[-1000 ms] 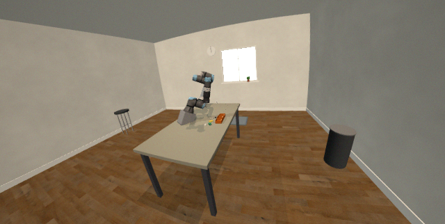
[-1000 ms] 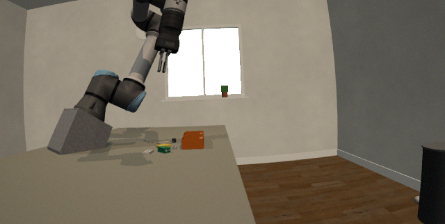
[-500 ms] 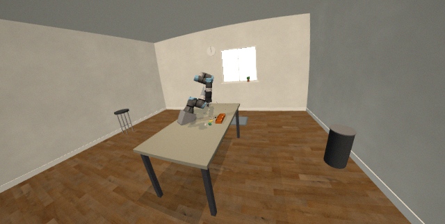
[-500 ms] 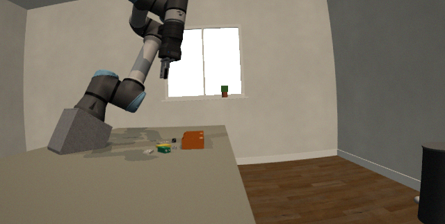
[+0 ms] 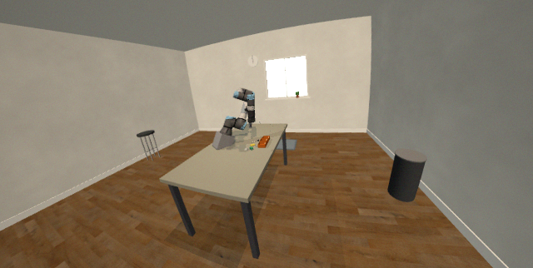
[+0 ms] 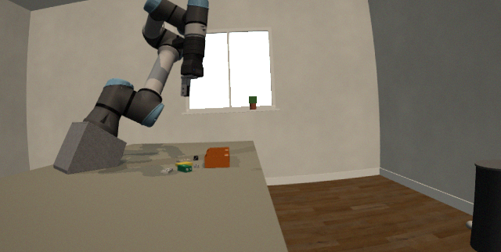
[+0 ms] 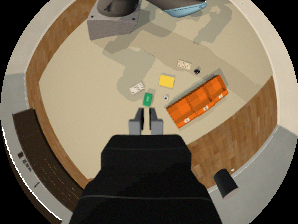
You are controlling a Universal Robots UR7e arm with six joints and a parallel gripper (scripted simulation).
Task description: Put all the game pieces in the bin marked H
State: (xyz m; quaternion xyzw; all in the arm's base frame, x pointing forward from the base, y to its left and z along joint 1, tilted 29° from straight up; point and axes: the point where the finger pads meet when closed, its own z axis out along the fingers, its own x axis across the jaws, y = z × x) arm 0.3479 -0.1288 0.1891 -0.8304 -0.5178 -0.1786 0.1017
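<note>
Now: the orange bin 6 cm ahead of my hand, 16 cm to the left of it and 24 cm below it. Round my hand: grey thing: 1 cm ahead, 4 cm to the left, 26 cm below; white domino: 6 cm behind, 4 cm to the right, 26 cm below; green block: 3 cm to the right, 25 cm below.
</note>
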